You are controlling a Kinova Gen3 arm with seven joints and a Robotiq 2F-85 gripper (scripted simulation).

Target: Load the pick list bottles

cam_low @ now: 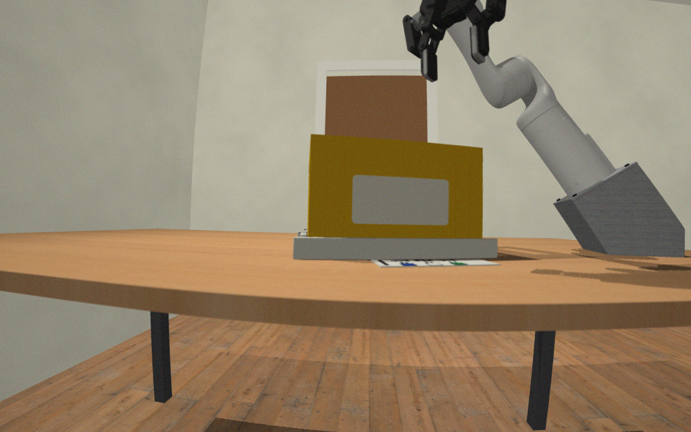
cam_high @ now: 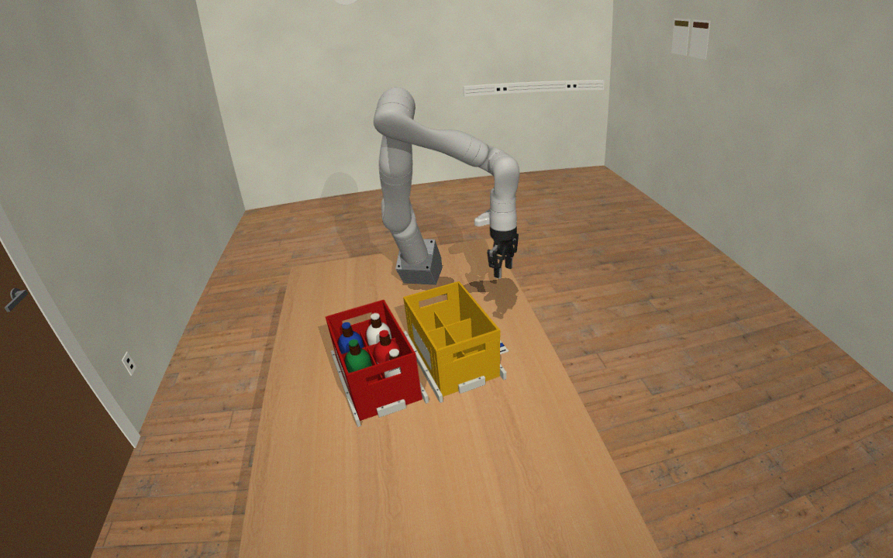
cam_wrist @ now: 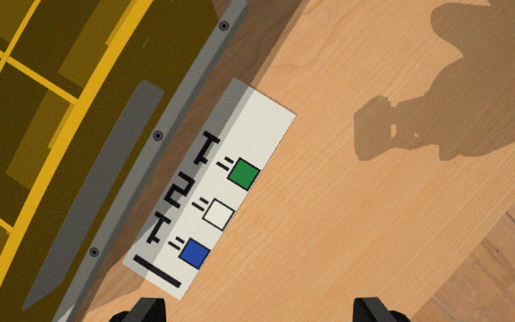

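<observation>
Right now the blue bottle is 480 mm to the right of my hand, 160 mm below it and 10 mm behind it. From my hand the other things lie so: yellow crate (190 mm to the right, 170 mm below, 50 mm ahead); then red bottle (380 mm to the right, 160 mm below, 60 mm ahead); then pick list (250 mm below, 50 mm to the right, 10 mm ahead).
</observation>
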